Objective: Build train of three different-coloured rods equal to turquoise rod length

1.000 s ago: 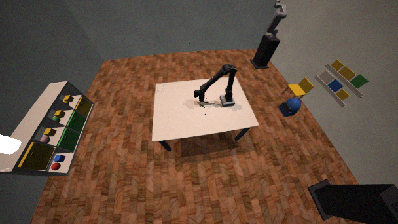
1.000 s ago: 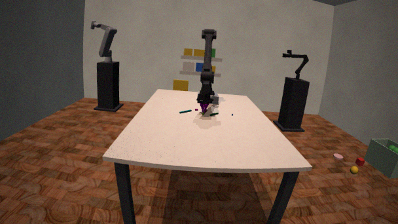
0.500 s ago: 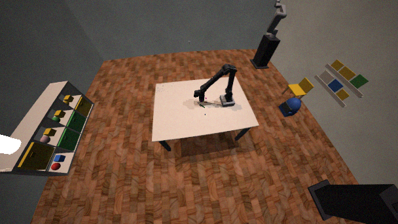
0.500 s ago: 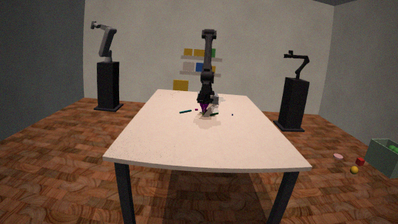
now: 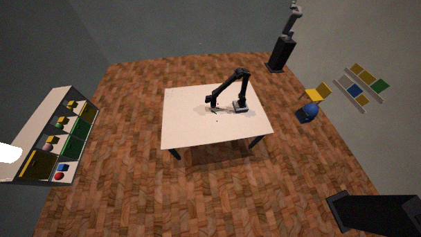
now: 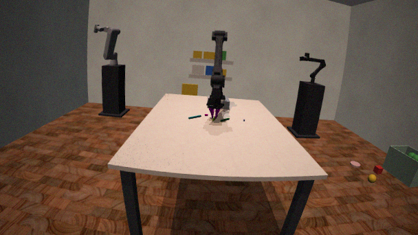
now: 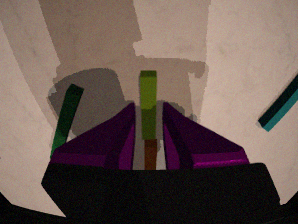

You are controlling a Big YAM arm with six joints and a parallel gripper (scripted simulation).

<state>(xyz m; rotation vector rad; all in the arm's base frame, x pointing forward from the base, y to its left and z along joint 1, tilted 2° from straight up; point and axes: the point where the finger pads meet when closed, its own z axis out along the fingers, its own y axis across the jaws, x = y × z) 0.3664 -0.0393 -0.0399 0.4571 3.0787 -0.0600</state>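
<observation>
My hand is 1 cm above the lime rod. The rest, counted from my hand: magenta rod: 7 cm behind, 5 cm to the right, 1 cm below; orange rod: 5 cm behind, 1 cm to the left, 1 cm below; green rod: 7 cm to the left, 1 cm below.
</observation>
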